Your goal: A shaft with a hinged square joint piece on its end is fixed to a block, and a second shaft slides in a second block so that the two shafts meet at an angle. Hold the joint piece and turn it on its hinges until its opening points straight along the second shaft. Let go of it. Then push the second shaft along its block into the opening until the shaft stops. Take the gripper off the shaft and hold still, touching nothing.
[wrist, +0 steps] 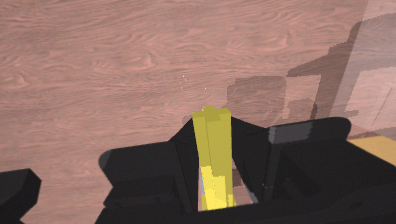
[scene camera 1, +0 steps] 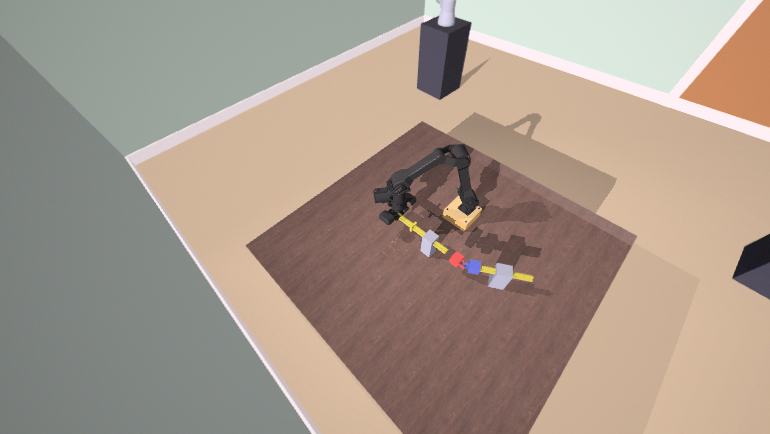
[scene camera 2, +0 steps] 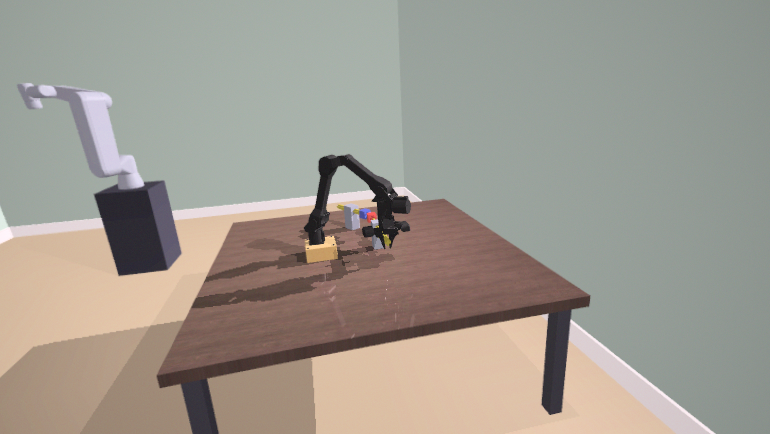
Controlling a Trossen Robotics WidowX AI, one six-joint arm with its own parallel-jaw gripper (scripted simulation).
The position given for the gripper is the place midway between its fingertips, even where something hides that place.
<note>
In view: the gripper [scene camera 2: 387, 248].
The gripper shows as well in the wrist view [wrist: 207, 119].
</note>
